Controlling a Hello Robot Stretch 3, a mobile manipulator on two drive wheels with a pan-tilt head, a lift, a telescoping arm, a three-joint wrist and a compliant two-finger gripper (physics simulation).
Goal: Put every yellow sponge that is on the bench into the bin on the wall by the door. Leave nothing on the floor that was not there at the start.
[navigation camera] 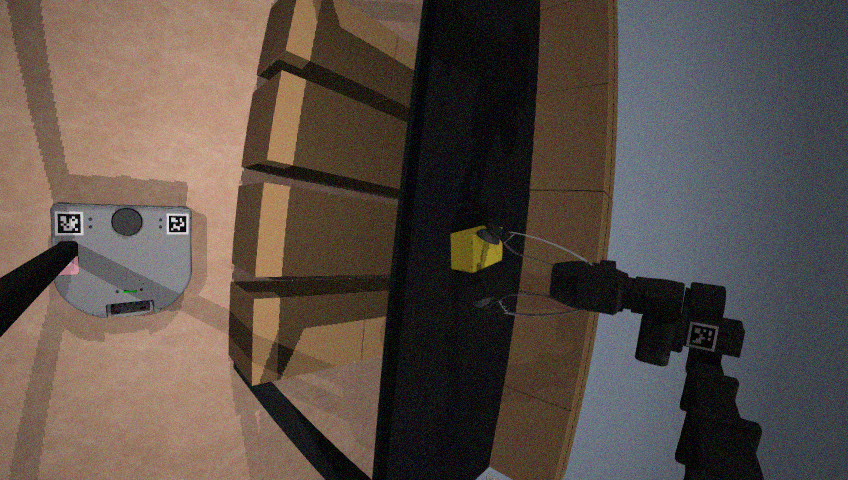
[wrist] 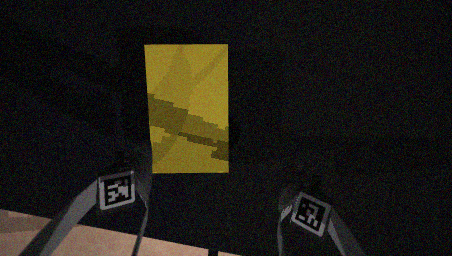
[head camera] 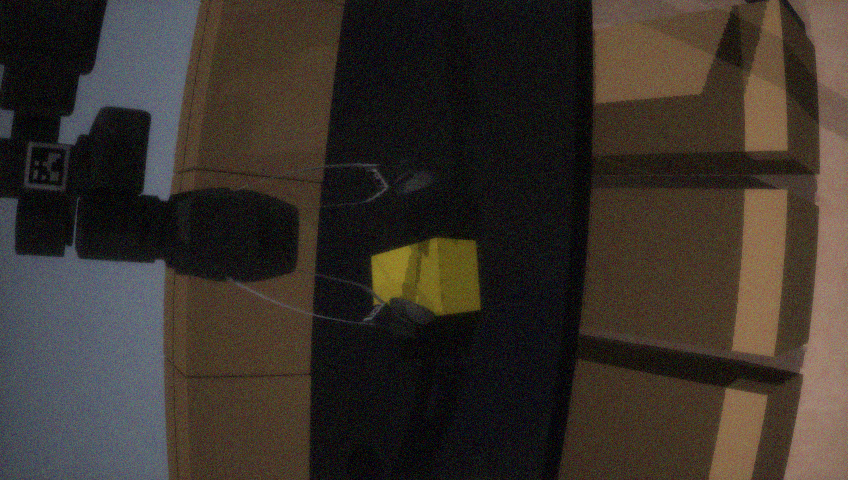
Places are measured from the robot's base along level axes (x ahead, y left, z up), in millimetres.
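Where they show: gripper, fingertip midpoint: (navigation camera: 476, 267) (wrist: 218, 166) (head camera: 431, 248); robot's base, link origin: (navigation camera: 127, 220).
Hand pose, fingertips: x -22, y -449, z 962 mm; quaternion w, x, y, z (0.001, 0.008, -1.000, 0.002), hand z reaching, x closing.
Note:
Each offset is from my fingertips to the top centre of the thing. "spot": to the spot under its first point. Level surfaces: height alone.
A yellow sponge @[dx +29, dy -40, dz -2 mm] (head camera: 458, 276) (navigation camera: 464, 252) (wrist: 190, 75), a block with shadows across it, is on the black bench top @[dz -47 mm] (head camera: 523, 178) (navigation camera: 452, 118) (wrist: 350, 100). My gripper (head camera: 413, 249) (navigation camera: 487, 269) (wrist: 218, 166) is open, with its fingers well apart. One fingertip overlaps the sponge's edge in the head and navigation views; whether it touches is unclear. In the wrist view this left finger is by the sponge's lower left corner, and the right finger stands apart to the right. The bin and the door do not show.
A wooden strip @[dx +30, dy -352, dz +133 mm] (head camera: 249, 321) (navigation camera: 559, 237) runs along the bench's wall side, before the blue-grey wall (navigation camera: 714, 148). Brown box-like units @[spot: dx -24, dy -158, dz -692 mm] (head camera: 660, 255) (navigation camera: 339, 231) line the bench's near side. My base (navigation camera: 127, 261) is on the pinkish floor @[dz -961 mm] (navigation camera: 148, 118). A dark bar (navigation camera: 297, 422) extends from the end unit.

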